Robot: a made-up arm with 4 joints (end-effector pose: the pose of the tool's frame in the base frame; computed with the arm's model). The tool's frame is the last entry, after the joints. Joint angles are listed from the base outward.
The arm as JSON. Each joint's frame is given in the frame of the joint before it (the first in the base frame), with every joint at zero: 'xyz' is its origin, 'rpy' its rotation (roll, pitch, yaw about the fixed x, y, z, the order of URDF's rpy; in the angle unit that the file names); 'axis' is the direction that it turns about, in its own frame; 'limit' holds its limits. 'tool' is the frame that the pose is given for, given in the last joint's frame.
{
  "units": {
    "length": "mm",
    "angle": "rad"
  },
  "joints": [
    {
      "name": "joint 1",
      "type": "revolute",
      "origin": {
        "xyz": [
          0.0,
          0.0,
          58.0
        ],
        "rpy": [
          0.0,
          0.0,
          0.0
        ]
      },
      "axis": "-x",
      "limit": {
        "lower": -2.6,
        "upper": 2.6
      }
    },
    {
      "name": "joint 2",
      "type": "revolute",
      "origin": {
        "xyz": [
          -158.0,
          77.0,
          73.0
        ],
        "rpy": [
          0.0,
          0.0,
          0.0
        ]
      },
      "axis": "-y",
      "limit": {
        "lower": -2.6,
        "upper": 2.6
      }
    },
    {
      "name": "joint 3",
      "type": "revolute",
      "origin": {
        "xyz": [
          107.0,
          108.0,
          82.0
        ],
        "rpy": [
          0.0,
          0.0,
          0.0
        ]
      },
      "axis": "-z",
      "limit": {
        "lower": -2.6,
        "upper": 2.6
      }
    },
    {
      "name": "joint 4",
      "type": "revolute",
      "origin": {
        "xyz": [
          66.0,
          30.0,
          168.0
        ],
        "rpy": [
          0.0,
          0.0,
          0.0
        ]
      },
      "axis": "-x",
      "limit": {
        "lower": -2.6,
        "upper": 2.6
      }
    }
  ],
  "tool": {
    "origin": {
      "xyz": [
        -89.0,
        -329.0,
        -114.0
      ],
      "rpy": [
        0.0,
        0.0,
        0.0
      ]
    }
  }
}
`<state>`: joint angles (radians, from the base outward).
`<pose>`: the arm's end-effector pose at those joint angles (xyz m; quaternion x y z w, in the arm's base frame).
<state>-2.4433 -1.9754 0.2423 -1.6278</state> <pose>-0.2728 -0.2589 0.2914 -0.5338 -0.7871 -0.2675 0.1548</pose>
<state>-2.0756 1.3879 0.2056 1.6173</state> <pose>-0.7194 -0.2768 0.0451 0.2376 0.2491 -0.5907 0.7298</pose>
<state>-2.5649 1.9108 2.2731 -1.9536</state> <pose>-0.2526 -0.2360 -0.2397 0.2831 0.1700 0.6028 0.7263</pose>
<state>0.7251 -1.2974 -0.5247 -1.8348</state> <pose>-0.2015 0.3344 -0.1209 0.5386 0.3653 -0.4997 0.5716</pose>
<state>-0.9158 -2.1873 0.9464 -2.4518</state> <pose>-0.2743 0.4996 0.1937 0.4518 0.4234 -0.6998 0.3562</pose>
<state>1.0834 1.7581 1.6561 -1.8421</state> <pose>-0.1848 0.4506 0.0835 0.6867 -0.5233 0.4671 0.1907</pose>
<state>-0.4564 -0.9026 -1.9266 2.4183</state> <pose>0.2307 -0.1249 0.5242 -0.2277 -0.6992 0.3450 0.5833</pose>
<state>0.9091 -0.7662 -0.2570 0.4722</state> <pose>0.1675 0.0599 0.2635 -0.5491 0.3877 0.0357 0.7396</pose>
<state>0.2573 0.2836 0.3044 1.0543</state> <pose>-0.2772 0.1088 0.5857 -0.5797 -0.0705 -0.1925 0.7886</pose>
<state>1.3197 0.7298 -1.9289 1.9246</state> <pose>-0.4969 0.5918 0.0545 0.5166 0.4228 -0.6722 0.3202</pose>
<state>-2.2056 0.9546 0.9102 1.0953</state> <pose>-0.6057 -0.2725 -0.0595 0.5921 0.4220 -0.3803 0.5716</pose>
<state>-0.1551 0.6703 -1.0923 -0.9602</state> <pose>0.0157 0.1171 0.1799 0.2821 -0.0664 0.5614 0.7751</pose>
